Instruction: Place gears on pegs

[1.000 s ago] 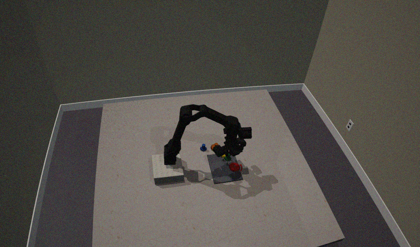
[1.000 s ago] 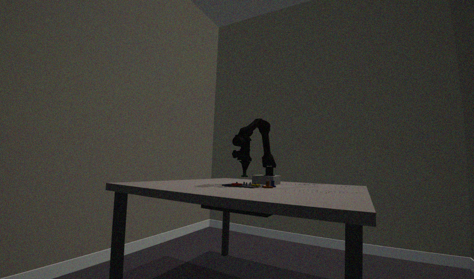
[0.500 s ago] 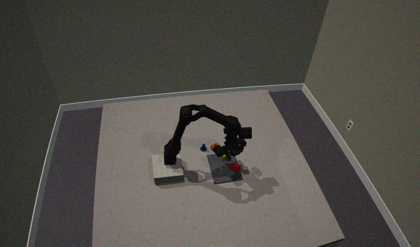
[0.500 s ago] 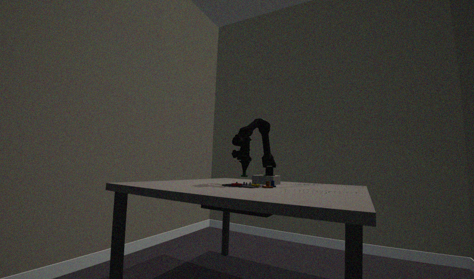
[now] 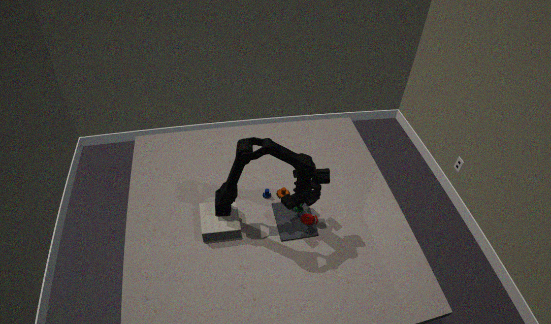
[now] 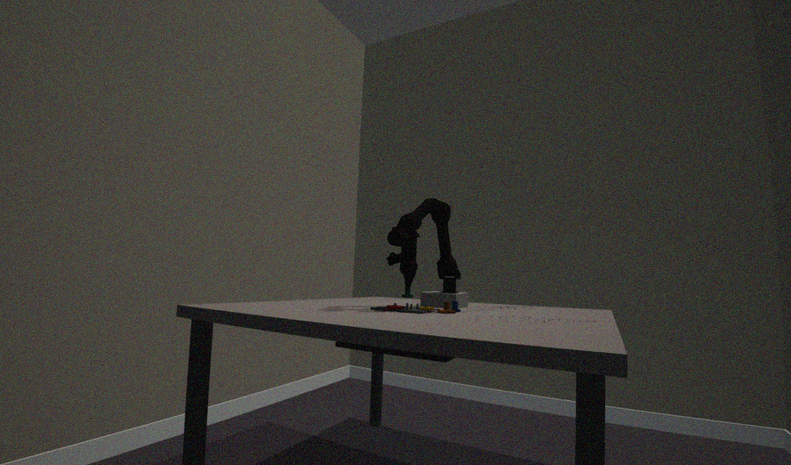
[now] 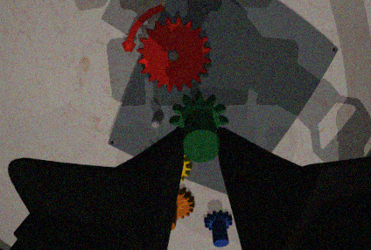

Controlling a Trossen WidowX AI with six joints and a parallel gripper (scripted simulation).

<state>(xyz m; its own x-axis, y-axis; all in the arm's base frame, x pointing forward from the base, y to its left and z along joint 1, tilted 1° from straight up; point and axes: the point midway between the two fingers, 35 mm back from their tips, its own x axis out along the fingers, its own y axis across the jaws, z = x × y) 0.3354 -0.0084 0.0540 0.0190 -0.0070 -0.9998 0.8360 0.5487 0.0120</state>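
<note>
Now: gripper tip 4 cm short of the red gear, 3 cm to the left of it and 6 cm above it. Also, from my gripper tip: yellow gear (1 cm behind, 8 cm to the left, 6 cm below); red arrow (8 cm ahead, 3 cm to the right, 7 cm below); green gear (1 cm below).
</note>
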